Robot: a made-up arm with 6 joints. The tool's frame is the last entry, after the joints. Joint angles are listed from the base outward. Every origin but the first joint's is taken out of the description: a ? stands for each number. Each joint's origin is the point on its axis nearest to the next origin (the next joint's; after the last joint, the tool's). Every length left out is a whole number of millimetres.
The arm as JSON. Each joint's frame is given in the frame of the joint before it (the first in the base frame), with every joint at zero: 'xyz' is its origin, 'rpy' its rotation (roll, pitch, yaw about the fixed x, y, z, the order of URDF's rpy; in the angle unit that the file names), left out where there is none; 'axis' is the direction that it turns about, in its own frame. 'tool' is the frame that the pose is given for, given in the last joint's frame.
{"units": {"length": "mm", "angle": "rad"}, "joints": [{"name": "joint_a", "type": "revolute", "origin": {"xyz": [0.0, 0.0, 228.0]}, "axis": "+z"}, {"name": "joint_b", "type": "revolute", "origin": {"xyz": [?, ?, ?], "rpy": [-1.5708, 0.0, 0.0]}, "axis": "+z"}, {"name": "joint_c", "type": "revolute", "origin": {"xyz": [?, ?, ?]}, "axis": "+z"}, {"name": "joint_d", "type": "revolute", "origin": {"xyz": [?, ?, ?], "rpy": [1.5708, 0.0, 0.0]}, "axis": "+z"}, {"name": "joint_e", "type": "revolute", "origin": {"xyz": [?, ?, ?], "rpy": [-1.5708, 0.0, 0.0]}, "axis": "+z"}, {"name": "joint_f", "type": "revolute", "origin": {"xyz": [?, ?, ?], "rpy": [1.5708, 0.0, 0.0]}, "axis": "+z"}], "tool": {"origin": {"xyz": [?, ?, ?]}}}
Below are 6 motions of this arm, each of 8 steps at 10 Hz.
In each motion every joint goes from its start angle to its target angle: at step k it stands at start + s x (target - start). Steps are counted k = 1, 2, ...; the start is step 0. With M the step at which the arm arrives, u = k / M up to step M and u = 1 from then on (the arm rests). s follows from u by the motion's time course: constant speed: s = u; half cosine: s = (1 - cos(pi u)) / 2; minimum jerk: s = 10 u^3 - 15 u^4 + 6 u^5.
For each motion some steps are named. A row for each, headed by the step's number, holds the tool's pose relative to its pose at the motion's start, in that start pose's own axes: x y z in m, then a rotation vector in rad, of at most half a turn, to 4 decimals.
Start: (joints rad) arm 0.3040 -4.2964 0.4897 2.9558 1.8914 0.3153
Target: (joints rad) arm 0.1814 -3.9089 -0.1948 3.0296 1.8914 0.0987
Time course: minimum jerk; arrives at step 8
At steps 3, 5, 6, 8:
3: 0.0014 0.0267 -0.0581 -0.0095 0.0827 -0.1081
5: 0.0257 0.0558 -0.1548 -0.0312 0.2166 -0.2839
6: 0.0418 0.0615 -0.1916 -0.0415 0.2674 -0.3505
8: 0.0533 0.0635 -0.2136 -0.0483 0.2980 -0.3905

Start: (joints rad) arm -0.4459 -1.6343 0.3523 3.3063 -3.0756 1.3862
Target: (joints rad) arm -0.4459 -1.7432 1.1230 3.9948 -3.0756 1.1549
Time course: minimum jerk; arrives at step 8
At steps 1, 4, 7, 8:
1: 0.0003 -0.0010 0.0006 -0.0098 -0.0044 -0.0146
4: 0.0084 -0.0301 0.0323 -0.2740 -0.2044 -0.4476
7: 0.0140 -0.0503 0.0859 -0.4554 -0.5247 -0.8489
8: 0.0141 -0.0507 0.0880 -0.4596 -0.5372 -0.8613

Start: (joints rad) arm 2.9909 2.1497 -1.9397 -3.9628 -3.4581 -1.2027
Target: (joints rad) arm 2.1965 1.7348 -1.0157 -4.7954 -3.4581 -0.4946
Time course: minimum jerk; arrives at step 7
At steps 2, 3, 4, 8:
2: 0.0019 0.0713 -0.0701 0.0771 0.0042 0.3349
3: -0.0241 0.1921 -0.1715 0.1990 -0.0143 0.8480
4: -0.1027 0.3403 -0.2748 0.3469 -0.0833 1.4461
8: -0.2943 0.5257 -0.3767 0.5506 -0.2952 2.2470

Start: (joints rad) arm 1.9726 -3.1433 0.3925 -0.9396 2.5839 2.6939
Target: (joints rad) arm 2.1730 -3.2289 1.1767 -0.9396 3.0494 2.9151
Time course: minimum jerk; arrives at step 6
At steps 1, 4, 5, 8:
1: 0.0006 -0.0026 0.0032 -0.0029 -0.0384 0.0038
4: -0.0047 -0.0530 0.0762 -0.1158 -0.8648 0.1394
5: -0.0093 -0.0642 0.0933 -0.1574 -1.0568 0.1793
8: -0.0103 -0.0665 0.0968 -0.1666 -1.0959 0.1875

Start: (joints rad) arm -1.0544 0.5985 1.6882 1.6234 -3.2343 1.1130
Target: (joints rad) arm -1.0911 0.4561 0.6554 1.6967 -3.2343 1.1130
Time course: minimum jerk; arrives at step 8
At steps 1, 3, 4, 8:
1: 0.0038 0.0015 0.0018 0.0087 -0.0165 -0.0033
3: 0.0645 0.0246 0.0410 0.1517 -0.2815 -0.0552
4: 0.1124 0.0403 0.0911 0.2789 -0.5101 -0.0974
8: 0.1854 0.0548 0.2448 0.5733 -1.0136 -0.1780

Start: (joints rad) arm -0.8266 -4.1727 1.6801 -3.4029 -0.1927 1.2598
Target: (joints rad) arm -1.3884 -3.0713 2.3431 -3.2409 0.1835 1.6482
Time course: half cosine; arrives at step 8
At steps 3, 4, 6, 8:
3: -0.1180 0.1698 0.2244 -0.2994 -0.3668 0.2353
4: -0.2370 0.2703 0.2957 -0.5064 -0.5794 0.3475
6: -0.4746 0.4191 0.2904 -0.9327 -0.9245 0.4490
8: -0.5593 0.4640 0.2459 -1.1219 -1.0421 0.4392

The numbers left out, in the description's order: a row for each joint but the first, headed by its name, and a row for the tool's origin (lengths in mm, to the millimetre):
joint_b: 0.0 50.0 0.0
joint_c: 0.0 -770.0 0.0
joint_d: 0.0 -355.0 0.0
joint_e: 0.0 0.0 0.0
joint_f: 0.0 -129.0 0.0
tool: 0.0 0.0 0.0

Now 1 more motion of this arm.
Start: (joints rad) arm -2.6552 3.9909 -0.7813 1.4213 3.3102 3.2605
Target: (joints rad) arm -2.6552 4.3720 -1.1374 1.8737 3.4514 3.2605
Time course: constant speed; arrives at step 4
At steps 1, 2, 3, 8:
1: 0.0184 0.0515 0.0519 -0.0190 -0.0338 -0.1123
2: 0.0367 0.0987 0.1082 -0.0417 -0.0663 -0.2241
3: 0.0549 0.1411 0.1683 -0.0682 -0.0971 -0.3353
8: 0.0729 0.1781 0.2316 -0.0985 -0.1260 -0.4458

